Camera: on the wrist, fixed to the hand. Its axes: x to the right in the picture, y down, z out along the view.
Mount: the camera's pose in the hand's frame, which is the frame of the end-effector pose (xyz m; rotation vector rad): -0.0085 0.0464 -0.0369 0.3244 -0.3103 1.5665
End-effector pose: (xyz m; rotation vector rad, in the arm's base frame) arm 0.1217 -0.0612 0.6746 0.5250 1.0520 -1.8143
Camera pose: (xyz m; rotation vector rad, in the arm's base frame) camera 0.1633 -0.0347 0.6407 0.8638 -0.0580 -0.5666
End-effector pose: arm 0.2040 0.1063 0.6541 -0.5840 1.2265 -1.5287
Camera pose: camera 0.1950 0.1319 0.6007 0.3669 0.7362 -0.2340
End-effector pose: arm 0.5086 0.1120 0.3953 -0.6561 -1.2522 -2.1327
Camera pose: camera 0.5421 0.0628 0.4016 -1.2467 -0.6731 -0.5399
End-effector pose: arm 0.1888 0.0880 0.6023 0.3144 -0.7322 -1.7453
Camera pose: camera 0.2478 0.0777 0.6013 -0.3085 -1.0432 -0.1742
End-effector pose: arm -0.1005 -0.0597 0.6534 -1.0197 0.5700 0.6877
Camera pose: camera -0.1447 -0.0787 0.6178 0.0445 1.1270 1.9836
